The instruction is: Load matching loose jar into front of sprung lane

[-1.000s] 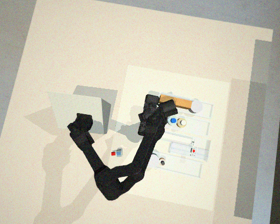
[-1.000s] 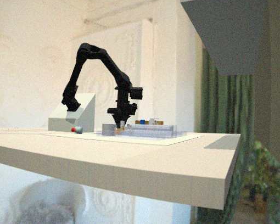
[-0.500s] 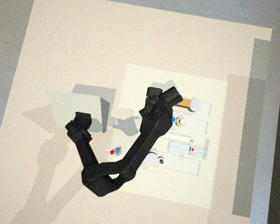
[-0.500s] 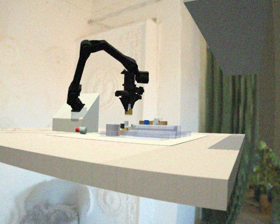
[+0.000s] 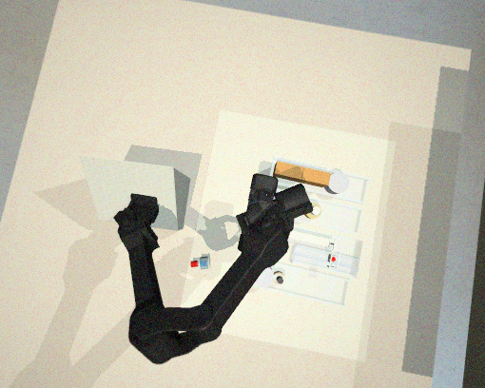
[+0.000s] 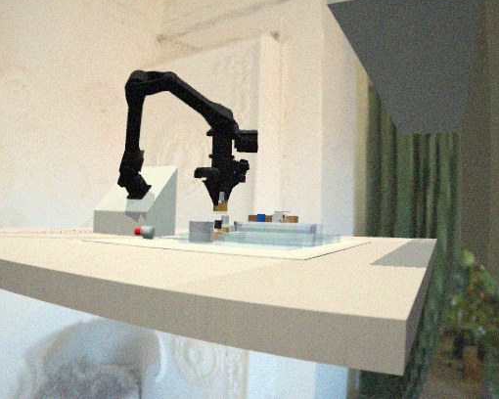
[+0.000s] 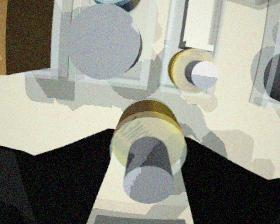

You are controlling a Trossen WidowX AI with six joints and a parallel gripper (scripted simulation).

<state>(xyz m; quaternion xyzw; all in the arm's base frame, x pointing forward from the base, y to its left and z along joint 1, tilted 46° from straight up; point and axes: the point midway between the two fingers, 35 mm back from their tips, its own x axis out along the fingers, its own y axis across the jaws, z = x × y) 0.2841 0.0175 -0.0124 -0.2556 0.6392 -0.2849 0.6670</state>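
The clear rack is 190 mm ahead of my gripper tip, 80 mm below it and 70 mm to the right of it. Round my gripper tip: red mark 220 mm ahead, 90 mm to the right, 30 mm below.
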